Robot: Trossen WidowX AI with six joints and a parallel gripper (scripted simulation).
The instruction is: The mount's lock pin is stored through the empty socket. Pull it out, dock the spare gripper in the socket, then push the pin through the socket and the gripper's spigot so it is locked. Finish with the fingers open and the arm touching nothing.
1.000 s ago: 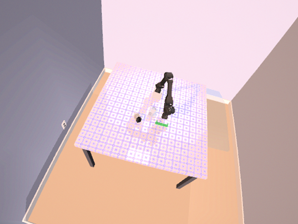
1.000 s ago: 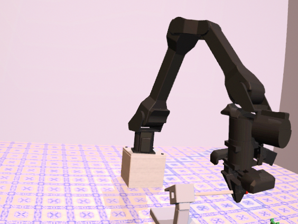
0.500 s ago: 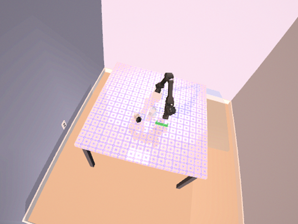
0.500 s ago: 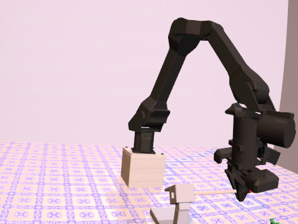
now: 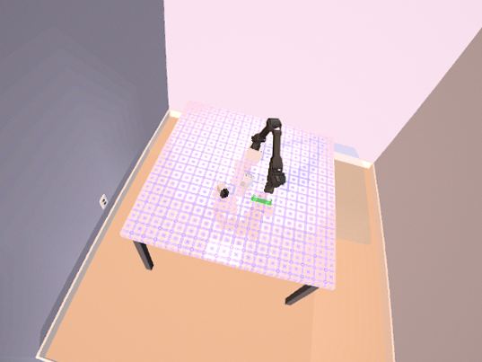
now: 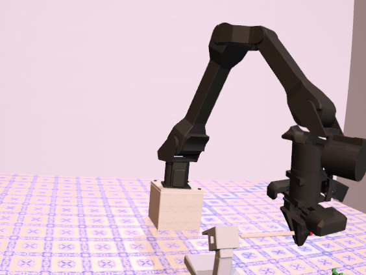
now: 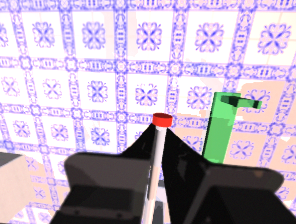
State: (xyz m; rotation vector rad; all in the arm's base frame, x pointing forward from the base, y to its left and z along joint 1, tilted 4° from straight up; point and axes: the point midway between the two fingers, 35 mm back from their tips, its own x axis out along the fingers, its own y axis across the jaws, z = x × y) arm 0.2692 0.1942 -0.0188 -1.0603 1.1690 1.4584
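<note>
Now: the green pin holder 9 cm ahead of my gripper tip, 2 cm to the right of it and 4 cm below it. Also, from my gripper tip: spare gripper 13 cm ahead, 29 cm to the right, 3 cm below; then grey-blue mount 16 cm to the right, 1 cm below.
</note>
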